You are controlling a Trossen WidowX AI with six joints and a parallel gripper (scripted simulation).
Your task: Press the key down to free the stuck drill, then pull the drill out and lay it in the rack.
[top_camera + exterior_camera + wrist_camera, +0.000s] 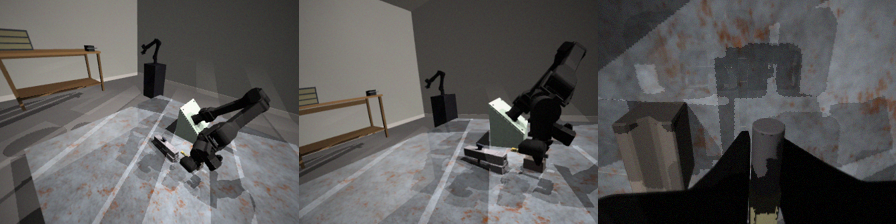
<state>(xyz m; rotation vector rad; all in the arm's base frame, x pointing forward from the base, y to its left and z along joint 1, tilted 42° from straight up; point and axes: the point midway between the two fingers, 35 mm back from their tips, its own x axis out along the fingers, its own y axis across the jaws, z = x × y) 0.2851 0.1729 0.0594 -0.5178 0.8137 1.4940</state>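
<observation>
Now: gripper tip 80 mm past the rack, 40 mm above it and 20 mm to the left of it. Round my gripper tip: dark key: 220 mm to the right, 30 mm behind, 10 mm below; drill: 40 mm to the right, 30 mm above, 10 mm behind.
</observation>
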